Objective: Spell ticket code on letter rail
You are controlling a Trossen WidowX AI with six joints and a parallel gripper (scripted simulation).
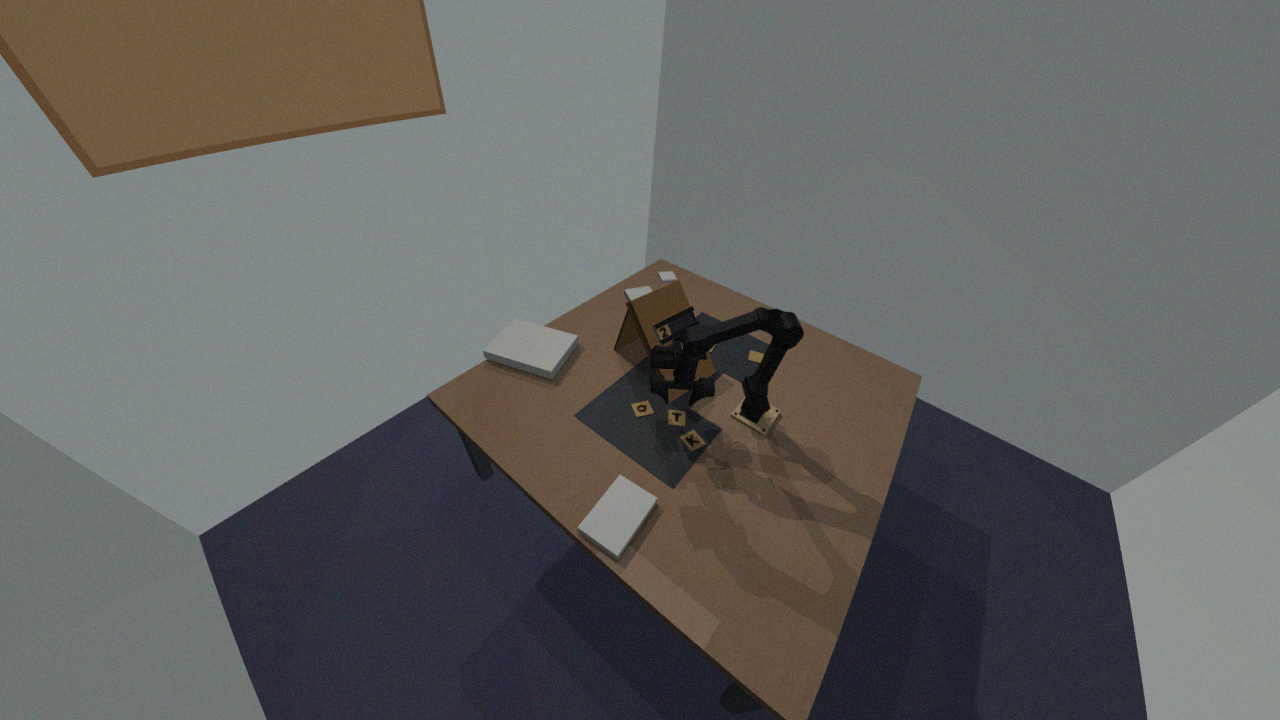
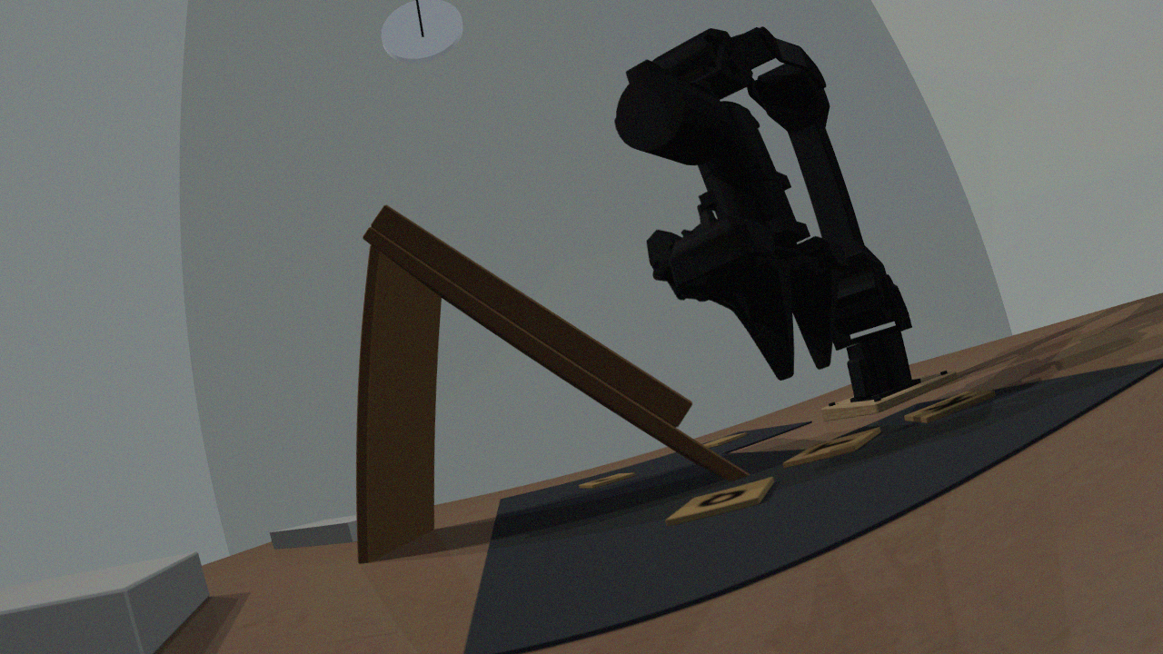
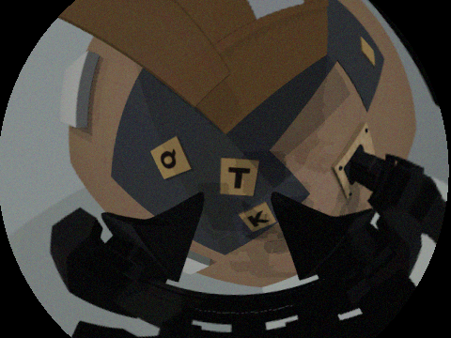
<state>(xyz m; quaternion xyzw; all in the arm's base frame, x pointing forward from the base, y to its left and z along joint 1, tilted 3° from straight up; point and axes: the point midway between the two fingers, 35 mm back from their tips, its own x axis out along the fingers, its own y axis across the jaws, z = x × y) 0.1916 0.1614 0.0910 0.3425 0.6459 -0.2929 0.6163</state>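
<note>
My gripper tip is now 1 cm past the tile marked T and 6 cm above it. The rest, counted from my gripper tip: tile marked K: 9 cm behind, 5 cm to the left, 6 cm below; tile marked O: 10 cm ahead, 4 cm to the left, 6 cm below; dark mat: 1 cm ahead, 17 cm to the right, 6 cm below.
</note>
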